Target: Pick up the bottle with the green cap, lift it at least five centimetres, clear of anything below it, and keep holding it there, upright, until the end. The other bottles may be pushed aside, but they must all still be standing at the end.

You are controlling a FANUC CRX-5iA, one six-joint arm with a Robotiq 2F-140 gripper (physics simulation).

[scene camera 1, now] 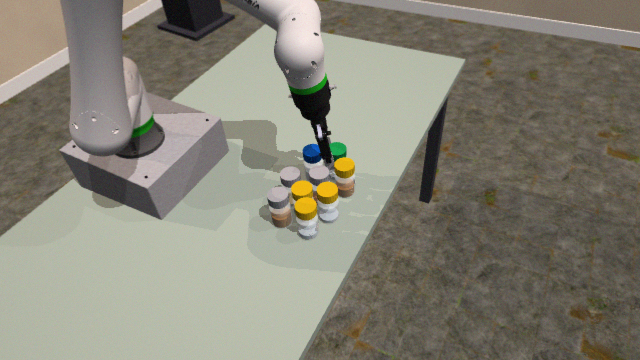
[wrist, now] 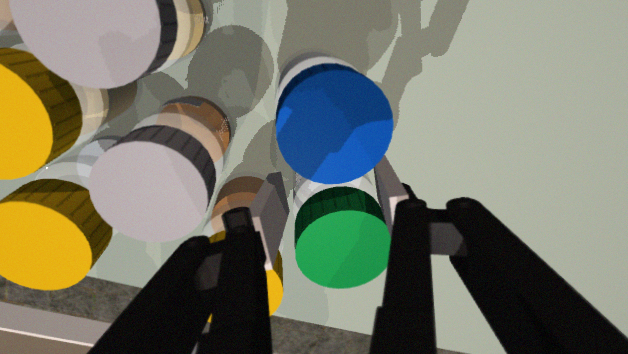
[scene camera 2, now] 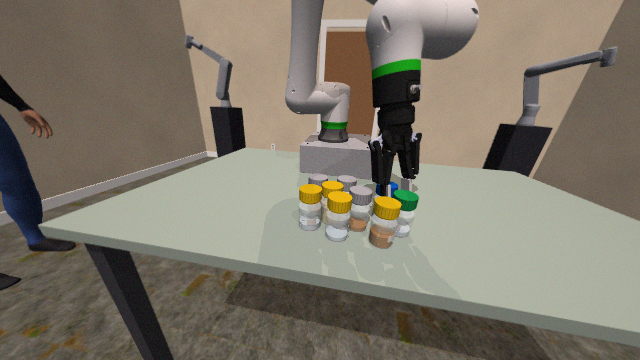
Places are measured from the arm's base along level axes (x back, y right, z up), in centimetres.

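Where they show: gripper, fingertip midpoint: [scene camera 1: 329, 160] [wrist: 329, 185]; arm's base, link origin: [scene camera 1: 137, 140] [scene camera 2: 333, 139].
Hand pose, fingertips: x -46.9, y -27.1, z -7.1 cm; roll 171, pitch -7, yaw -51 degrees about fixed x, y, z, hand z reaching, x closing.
Things, the pixels of their centre, and the offset from my fingertips. Level surfaces: height alone.
- bottle with the green cap, body centre: [wrist: 334, 201] [scene camera 2: 401, 213] [scene camera 1: 336, 162] dz -1.2, dx -1.4, dy -1.3 cm
- yellow-capped bottle, body centre: [wrist: 243, 238] [scene camera 2: 383, 222] [scene camera 1: 344, 178] dz -1.3, dx -6.8, dy +3.0 cm
- blue-capped bottle, body centre: [wrist: 322, 104] [scene camera 1: 313, 163] [scene camera 2: 384, 201] dz -1.3, dx +4.0, dy +2.6 cm
- grey-capped bottle, body centre: [wrist: 178, 154] [scene camera 2: 358, 209] [scene camera 1: 320, 186] dz -1.3, dx -2.7, dy +9.0 cm
- table, surface height: dz -6.6 cm
The bottle with the green cap [scene camera 1: 338, 150] [scene camera 2: 405, 201] [wrist: 342, 247] stands upright on the table. My gripper [scene camera 1: 328, 162] [scene camera 2: 396, 187] [wrist: 329, 185] is open and points down, with its two pads on either side of this bottle in the wrist view. The right finger is very close to the green cap; whether they touch I cannot tell. The left pad is between the green cap and a yellow-capped bottle [scene camera 1: 344, 167] [scene camera 2: 387, 208] [wrist: 275, 292], partly hidden by the finger. A blue-capped bottle [scene camera 1: 313, 153] [wrist: 332, 125] stands close beside the green one and overlaps the right pad's tip in the wrist view.
A grey-capped bottle [scene camera 1: 319, 175] [scene camera 2: 360, 195] [wrist: 150, 190] stands near the yellow-capped neighbour. Several more yellow-capped and grey-capped bottles stand upright beyond it. The table [scene camera 1: 175, 300] [scene camera 2: 200, 215] has its long edge near the group. The robot's base block [scene camera 1: 190, 165] [scene camera 2: 335, 159] stands across from it.
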